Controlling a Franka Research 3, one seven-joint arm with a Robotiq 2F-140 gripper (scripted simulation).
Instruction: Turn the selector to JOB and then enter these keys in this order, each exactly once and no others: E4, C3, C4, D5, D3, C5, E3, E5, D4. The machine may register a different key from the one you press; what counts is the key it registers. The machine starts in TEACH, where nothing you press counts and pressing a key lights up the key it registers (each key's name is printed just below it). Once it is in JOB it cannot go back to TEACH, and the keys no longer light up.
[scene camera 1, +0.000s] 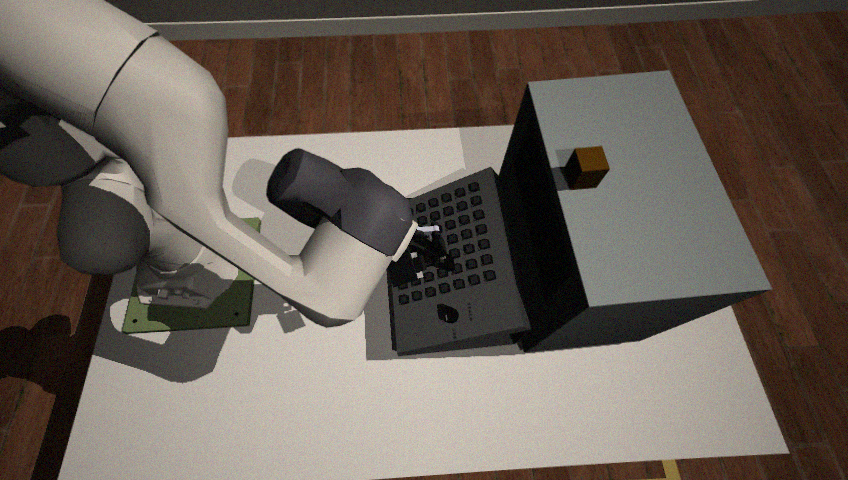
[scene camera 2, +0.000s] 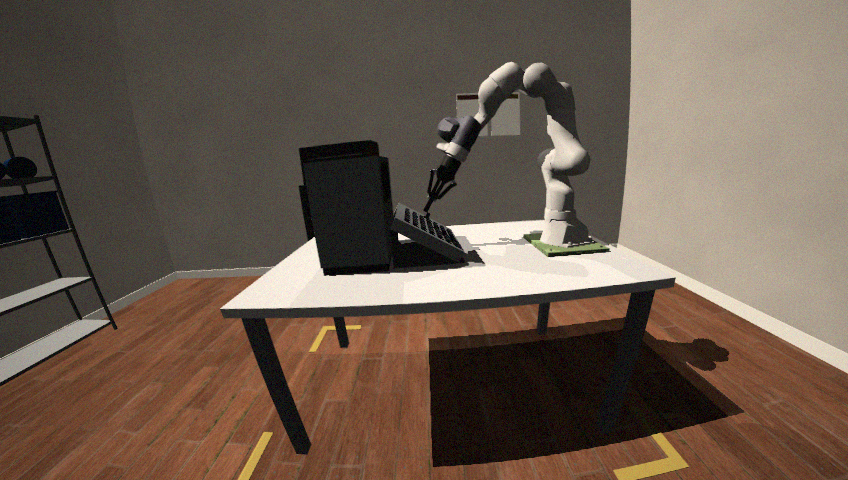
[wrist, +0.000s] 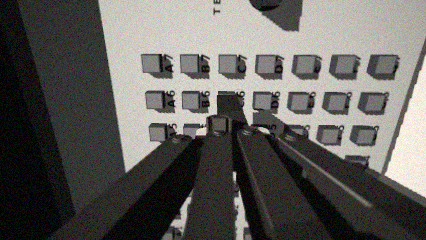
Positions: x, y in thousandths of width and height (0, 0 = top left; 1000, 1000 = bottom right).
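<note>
Gripper visible (scene camera 1: 531, 551) (scene camera 2: 502, 441) (wrist: 532, 465). Sloped keypad (scene camera 2: 501, 520) (wrist: 297, 156). Grey machine box (wrist: 161, 627).
</note>
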